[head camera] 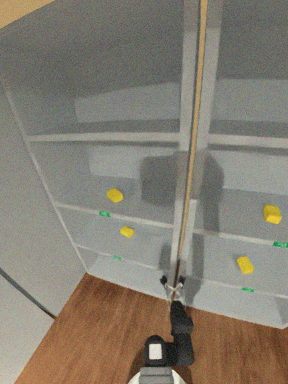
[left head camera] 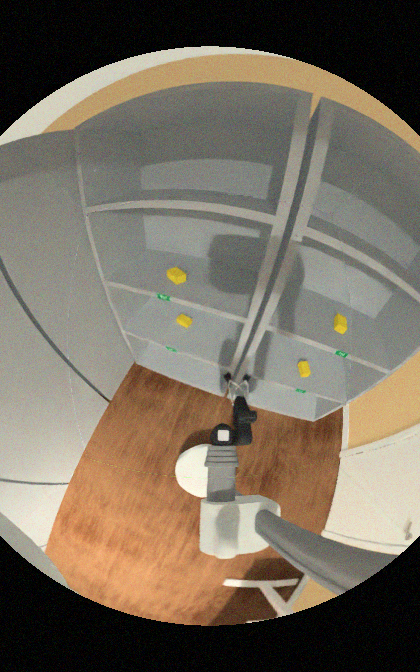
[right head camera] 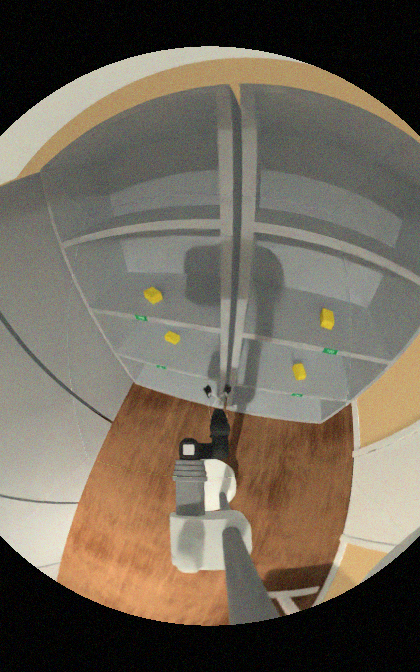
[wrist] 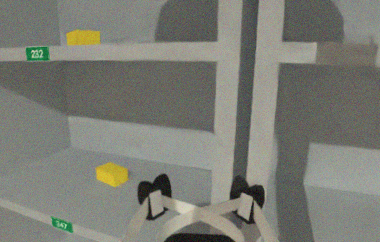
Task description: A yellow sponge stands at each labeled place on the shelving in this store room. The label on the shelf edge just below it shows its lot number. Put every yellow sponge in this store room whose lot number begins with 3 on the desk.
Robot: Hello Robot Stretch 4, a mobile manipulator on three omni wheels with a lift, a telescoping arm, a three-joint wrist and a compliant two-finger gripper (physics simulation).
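Pixels of known places: gripper, between the fingertips: [head camera: 172, 276] [right head camera: 216, 385] [wrist: 200, 189]; robot's base, origin of its link: [right head camera: 207, 482].
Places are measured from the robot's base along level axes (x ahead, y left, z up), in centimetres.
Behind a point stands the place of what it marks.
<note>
The left bay's upper sponge [head camera: 115, 195] @(x 89.3, y 22.3, z 100.8 cm) [left head camera: 176, 275] [right head camera: 153, 295] @(x 88.8, y 21.7, z 100.7 cm) [wrist: 83, 37] @(x 88.5, y 21.5, z 99.0 cm) is above a green label [wrist: 37, 53] @(x 78.3, y 28.0, z 94.8 cm) reading 232. The left bay's lower sponge [head camera: 127, 231] @(x 100.5, y 21.1, z 55.1 cm) [left head camera: 184, 320] [right head camera: 172, 337] @(x 100.0, y 20.7, z 55.2 cm) [wrist: 112, 174] @(x 97.9, y 19.9, z 55.1 cm) is above a blurred label [wrist: 62, 224] @(x 78.3, y 27.9, z 49.3 cm) that looks like 347. The right bay holds an upper sponge [head camera: 272, 214] @(x 64.8, y -64.1, z 100.8 cm) [left head camera: 340, 323] [right head camera: 327, 318] @(x 65.2, y -65.0, z 100.8 cm) and a lower sponge [head camera: 245, 265] @(x 63.7, y -64.4, z 55.2 cm) [left head camera: 304, 368] [right head camera: 299, 371] @(x 63.9, y -65.1, z 55.1 cm); their labels are unreadable. My gripper [head camera: 173, 281] @(x 46.6, y -9.2, z 80.5 cm) [left head camera: 237, 377] [right head camera: 217, 390] @(x 46.6, y -9.2, z 80.5 cm) [wrist: 200, 189] @(x 46.6, y -9.2, z 80.5 cm) is open and empty, before the posts between the bays, right of the lower left sponge.
Two upright posts [wrist: 227, 100] @(x 65.3, y -13.8, z 86.7 cm) [wrist: 265, 100] @(x 63.5, y -19.8, z 87.1 cm) divide the bays. A grey panelled wall or cabinet [left head camera: 40, 280] [right head camera: 40, 280] @(x 76.2, y 80.0, z 129.5 cm) stands at the left. White legs [left head camera: 260, 582] of some furniture show at the lower right of the left head view, behind my arm. Brown wood floor surrounds my base.
</note>
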